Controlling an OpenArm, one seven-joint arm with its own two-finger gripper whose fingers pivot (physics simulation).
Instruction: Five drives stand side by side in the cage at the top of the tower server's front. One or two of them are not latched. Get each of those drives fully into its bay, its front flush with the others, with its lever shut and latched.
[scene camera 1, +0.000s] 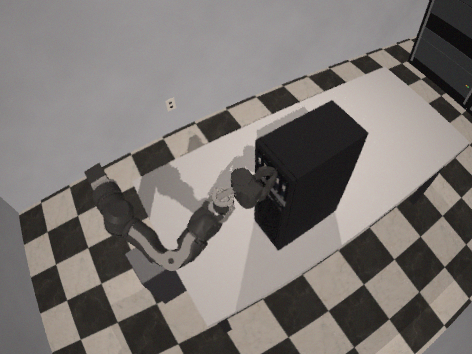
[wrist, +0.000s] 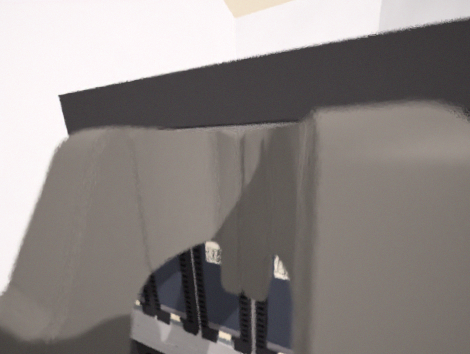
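The black tower server (scene camera 1: 315, 145) (wrist: 200, 92) stands upright, its drive cage facing my gripper. In the wrist view, the lower parts of dark blue drives show below and between the fingers: one drive (wrist: 170, 292), a second drive (wrist: 215, 305) and a third drive (wrist: 281, 305). Pale tabs show at their lower ends. The drives' upper parts and levers are hidden behind the fingers, so I cannot tell which are latched or flush. My gripper (scene camera 1: 273, 175) (wrist: 251, 209) is shut and empty, its fingertips together close in front of the drives; contact is unclear.
The server stands on a white table (scene camera 1: 395, 110). My arm (scene camera 1: 172, 257) reaches in from the left over the table's near end. A grey cage rail (wrist: 167, 332) runs below the drives. A dark rack cabinet (scene camera 1: 445, 55) stands at the far right, and a wall lies behind the table.
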